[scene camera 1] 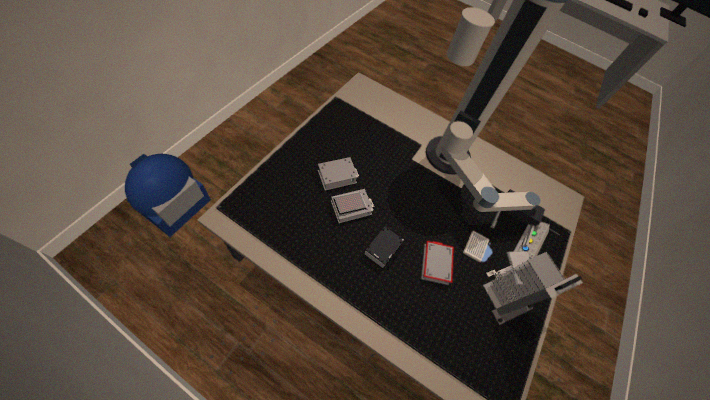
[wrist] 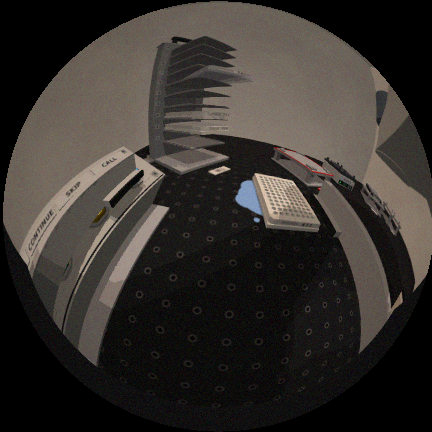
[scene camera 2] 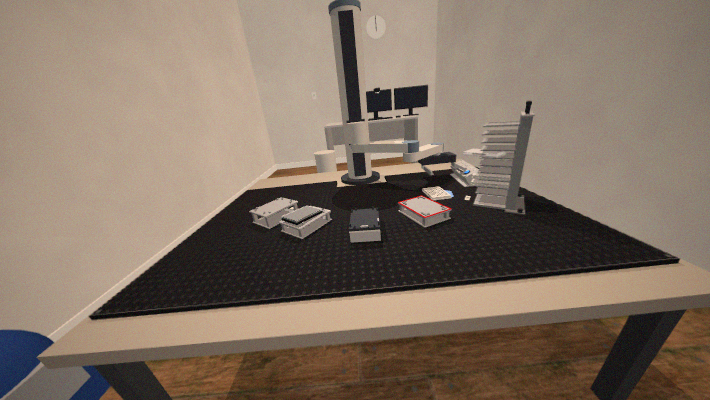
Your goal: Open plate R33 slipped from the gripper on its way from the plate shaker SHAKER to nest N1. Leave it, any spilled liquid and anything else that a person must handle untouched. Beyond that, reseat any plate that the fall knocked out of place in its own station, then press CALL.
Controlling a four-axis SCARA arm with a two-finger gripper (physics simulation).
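Frame: origin at the arm's base, x right, y ahead, z up, level; centimetres.
Seen in the pictures: gripper, fingertip midpoint: [scene camera 1: 508,236] [wrist: 230,168] [scene camera 2: 448,171]; arm's base at its link origin: [scene camera 2: 360,178].
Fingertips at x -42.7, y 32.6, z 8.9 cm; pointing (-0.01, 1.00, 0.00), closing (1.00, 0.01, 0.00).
Note:
Pixels of each thing's top centre, then the offset from my fingertips to it. "pt": a spot on its surface instead.
- Open plate R33 at its top centre: [wrist: 284,194] [scene camera 1: 477,245] [scene camera 2: 435,191] dx +9.3, dy +9.1, dz -6.2 cm
- blue spill at its top centre: [wrist: 247,199] [scene camera 1: 488,251] dx +3.4, dy +7.7, dz -7.5 cm
- button panel at its top centre: [wrist: 53,202] [scene camera 1: 538,238] [scene camera 2: 466,164] dx -12.1, dy -7.1, dz +0.8 cm
- blue button at its top centre: [scene camera 1: 527,248] [scene camera 2: 467,170] dx -9.4, dy +0.2, dz -0.4 cm
- dark-topped device at a spot on its surface: [scene camera 2: 365,220] [scene camera 1: 383,248] pt dx +44.0, dy +38.1, dz -2.1 cm
- red-edged nest at its top centre: [wrist: 304,157] [scene camera 2: 423,204] [scene camera 1: 439,260] dx +21.2, dy +27.9, dz -3.0 cm
- grey station at its top centre: [scene camera 2: 273,203] [scene camera 1: 338,168] [wrist: 393,211] dx +81.9, dy +16.9, dz -1.0 cm
- small white card at a spot on its surface: [wrist: 219,170] [scene camera 2: 466,197] pt dx -1.6, dy +16.4, dz -7.4 cm
Open plate R33 [scene camera 1: 477,246] [scene camera 2: 435,193] [wrist: 287,202] lies on the mat, with a blue spill [scene camera 1: 487,253] [scene camera 2: 450,194] [wrist: 247,197] beside it. My gripper [scene camera 1: 523,226] [scene camera 2: 443,171] [wrist: 230,168] is open, with nothing between its fingers. In the wrist view its left finger hangs over the button panel [scene camera 1: 542,239] [wrist: 93,171] and covers most of the buttons. The labels CONTINUE, SKIP and CALL show behind it; the blue button [scene camera 1: 525,248] [scene camera 2: 466,172] is at the CALL end. Contact is unclear. A plate [scene camera 2: 492,153] [wrist: 220,74] juts from the shelf tower [scene camera 1: 552,272] [scene camera 2: 519,165] [wrist: 156,100].
A dark-topped device [scene camera 1: 384,246] [scene camera 2: 365,220] and a red-edged nest [scene camera 1: 438,262] [scene camera 2: 424,207] [wrist: 302,162] stand near R33. A station [scene camera 2: 306,227] bearing a plate [scene camera 1: 350,203] [scene camera 2: 302,215] and a grey station [scene camera 1: 338,171] [scene camera 2: 275,209] stand farther left. A small white card [scene camera 2: 467,198] [wrist: 219,170] lies near the tower.

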